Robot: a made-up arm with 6 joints. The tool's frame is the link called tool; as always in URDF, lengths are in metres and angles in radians.
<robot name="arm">
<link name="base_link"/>
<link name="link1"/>
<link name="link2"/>
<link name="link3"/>
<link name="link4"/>
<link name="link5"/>
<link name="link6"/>
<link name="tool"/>
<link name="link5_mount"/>
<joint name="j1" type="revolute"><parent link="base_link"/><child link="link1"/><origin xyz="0 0 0.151"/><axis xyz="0 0 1"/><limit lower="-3.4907" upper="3.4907" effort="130" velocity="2.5"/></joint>
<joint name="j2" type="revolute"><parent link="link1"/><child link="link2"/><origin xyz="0 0 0" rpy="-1.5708 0 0"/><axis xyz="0 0 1"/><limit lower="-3.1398" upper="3.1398" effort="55" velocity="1.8"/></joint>
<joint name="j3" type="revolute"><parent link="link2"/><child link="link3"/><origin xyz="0 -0.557 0" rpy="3.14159 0 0"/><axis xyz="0 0 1"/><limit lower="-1.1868" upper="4.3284" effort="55" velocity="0.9"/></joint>
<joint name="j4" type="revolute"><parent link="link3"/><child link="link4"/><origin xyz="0 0 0" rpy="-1.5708 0 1.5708"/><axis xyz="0 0 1"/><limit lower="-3.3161" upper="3.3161" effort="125" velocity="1.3"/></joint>
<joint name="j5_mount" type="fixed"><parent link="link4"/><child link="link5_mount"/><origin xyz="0 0 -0.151"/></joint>
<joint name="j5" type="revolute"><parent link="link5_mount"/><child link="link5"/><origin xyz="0 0 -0.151" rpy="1.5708 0 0"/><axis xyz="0 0 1"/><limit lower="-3.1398" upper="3.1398" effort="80" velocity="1.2"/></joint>
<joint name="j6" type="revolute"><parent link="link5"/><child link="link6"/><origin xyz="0 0 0.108" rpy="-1.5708 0 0"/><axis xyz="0 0 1"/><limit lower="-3.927" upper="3.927" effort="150" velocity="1.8"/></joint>
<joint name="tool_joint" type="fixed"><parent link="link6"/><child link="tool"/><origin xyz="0 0 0" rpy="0 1.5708 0"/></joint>
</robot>
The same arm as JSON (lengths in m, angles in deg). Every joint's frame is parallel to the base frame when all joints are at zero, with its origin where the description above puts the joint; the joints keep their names.
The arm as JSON. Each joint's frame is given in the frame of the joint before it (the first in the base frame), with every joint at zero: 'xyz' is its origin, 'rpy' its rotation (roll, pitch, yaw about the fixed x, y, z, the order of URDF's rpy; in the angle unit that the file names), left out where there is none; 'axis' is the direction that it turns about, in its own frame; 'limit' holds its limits. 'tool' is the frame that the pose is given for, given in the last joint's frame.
{
  "units": {
    "length": "m",
    "angle": "deg"
  },
  "joints": [
    {
      "name": "j1",
      "type": "revolute",
      "origin": {
        "xyz": [
          0.0,
          0.0,
          0.151
        ]
      },
      "axis": [
        0.0,
        0.0,
        1.0
      ],
      "limit": {
        "lower": -200.0,
        "upper": 200.0
      }
    },
    {
      "name": "j2",
      "type": "revolute",
      "origin": {
        "xyz": [
          0.0,
          0.0,
          0.0
        ]
      },
      "axis": [
        0.0,
        1.0,
        0.0
      ],
      "limit": {
        "lower": -179.9,
        "upper": 179.9
      }
    },
    {
      "name": "j3",
      "type": "revolute",
      "origin": {
        "xyz": [
          0.0,
          0.0,
          0.557
        ]
      },
      "axis": [
        0.0,
        -1.0,
        0.0
      ],
      "limit": {
        "lower": -68.0,
        "upper": 248.0
      }
    },
    {
      "name": "j4",
      "type": "revolute",
      "origin": {
        "xyz": [
          0.0,
          0.0,
          0.0
        ]
      },
      "axis": [
        -1.0,
        0.0,
        0.0
      ],
      "limit": {
        "lower": -190.0,
        "upper": 190.0
      }
    },
    {
      "name": "j5",
      "type": "revolute",
      "origin": {
        "xyz": [
          0.302,
          0.0,
          0.0
        ]
      },
      "axis": [
        0.0,
        -1.0,
        0.0
      ],
      "limit": {
        "lower": -179.9,
        "upper": 179.9
      }
    },
    {
      "name": "j6",
      "type": "revolute",
      "origin": {
        "xyz": [
          0.0,
          -0.108,
          0.0
        ]
      },
      "axis": [
        -1.0,
        0.0,
        0.0
      ],
      "limit": {
        "lower": -225.0,
        "upper": 225.0
      }
    }
  ],
  "tool": {
    "origin": {
      "xyz": [
        0.0,
        0.0,
        0.0
      ],
      "rpy": [
        0.0,
        0.0,
        0.0
      ]
    }
  }
}

